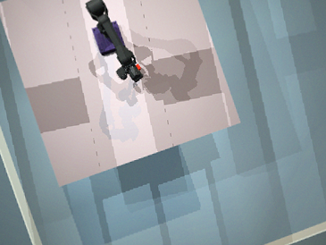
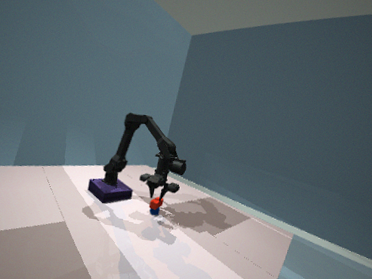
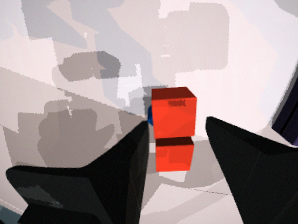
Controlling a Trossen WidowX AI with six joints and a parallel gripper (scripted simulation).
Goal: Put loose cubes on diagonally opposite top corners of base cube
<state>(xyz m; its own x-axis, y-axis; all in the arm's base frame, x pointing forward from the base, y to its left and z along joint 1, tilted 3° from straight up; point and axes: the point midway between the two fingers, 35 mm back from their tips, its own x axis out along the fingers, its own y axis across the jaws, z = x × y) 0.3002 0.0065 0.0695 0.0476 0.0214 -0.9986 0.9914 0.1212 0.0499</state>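
Right now the red cube is 2 cm below my gripper tip. From my gripper tip the other things lie so: blue cube (6 cm below, 2 cm to the left).
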